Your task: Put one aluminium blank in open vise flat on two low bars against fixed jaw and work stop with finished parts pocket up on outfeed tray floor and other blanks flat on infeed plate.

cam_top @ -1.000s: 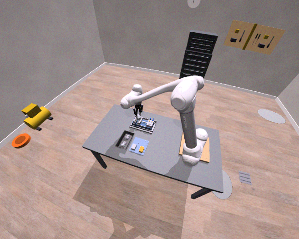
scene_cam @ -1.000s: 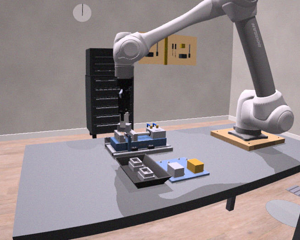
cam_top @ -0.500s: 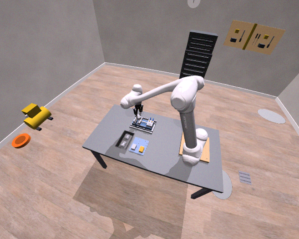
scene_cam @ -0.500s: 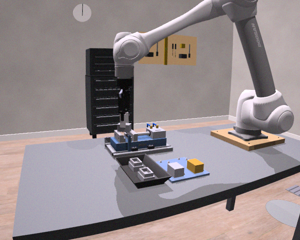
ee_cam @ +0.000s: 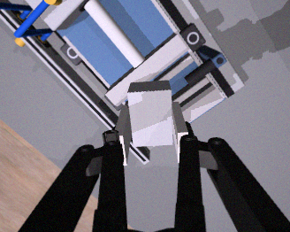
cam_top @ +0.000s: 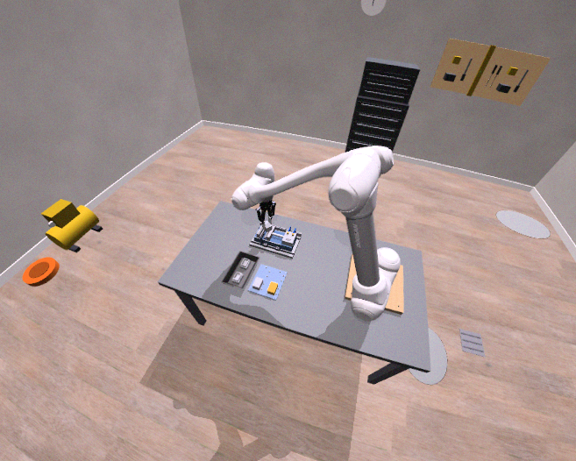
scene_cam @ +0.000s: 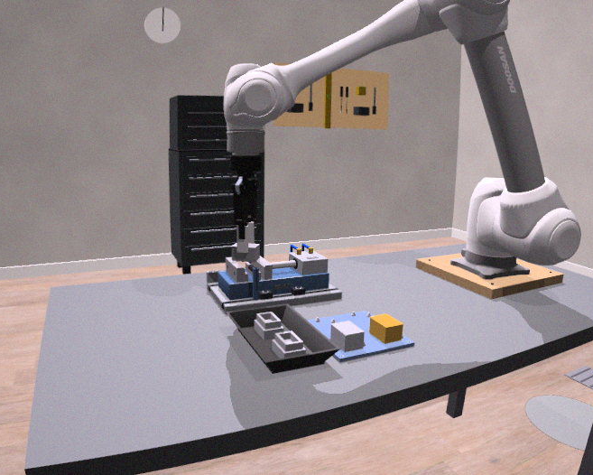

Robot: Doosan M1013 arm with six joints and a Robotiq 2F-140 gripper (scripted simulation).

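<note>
My gripper is now 7 cm above the fixed jaw, 3 cm short of it and 2 cm to the right of it. Also, from my hand: piston rod (9 cm behind, 7 cm below, 1 cm to the left); then dark work stop rod (7 cm to the left, 6 cm below); then moving jaw (7 cm below, 4 cm behind, 2 cm to the left).
</note>
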